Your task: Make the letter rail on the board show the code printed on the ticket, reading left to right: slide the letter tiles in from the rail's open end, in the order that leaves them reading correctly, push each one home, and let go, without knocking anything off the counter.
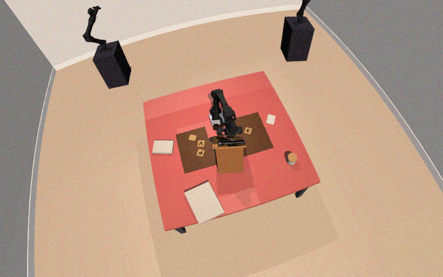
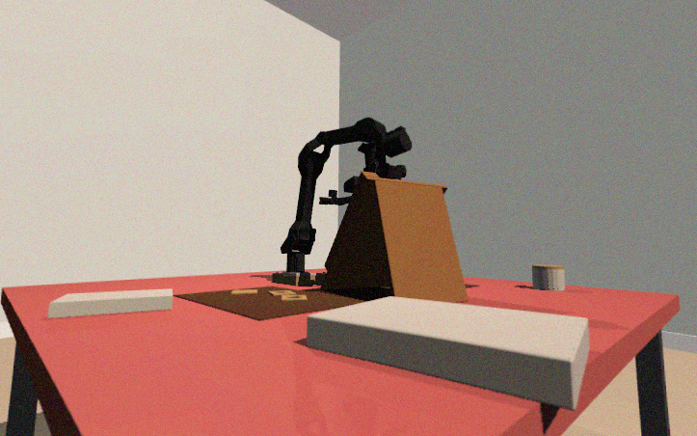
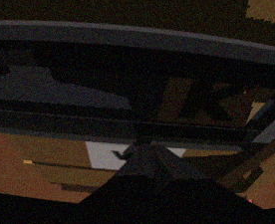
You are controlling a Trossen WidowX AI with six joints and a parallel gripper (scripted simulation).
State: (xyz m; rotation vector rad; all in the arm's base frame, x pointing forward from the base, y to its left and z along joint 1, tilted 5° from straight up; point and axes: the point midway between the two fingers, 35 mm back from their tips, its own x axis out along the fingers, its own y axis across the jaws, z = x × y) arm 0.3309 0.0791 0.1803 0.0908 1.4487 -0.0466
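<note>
My gripper tip is 240 mm to the left of the tan letter tile, 190 mm above it and 90 mm past it. From my gripper tip the other things lie so: large white slab (430 mm ahead, 260 mm to the right, 180 mm below); flat white block (570 mm to the right, 180 mm below, 100 mm behind); dark brown mat (190 mm below, 120 mm behind, 50 mm to the right).
</note>
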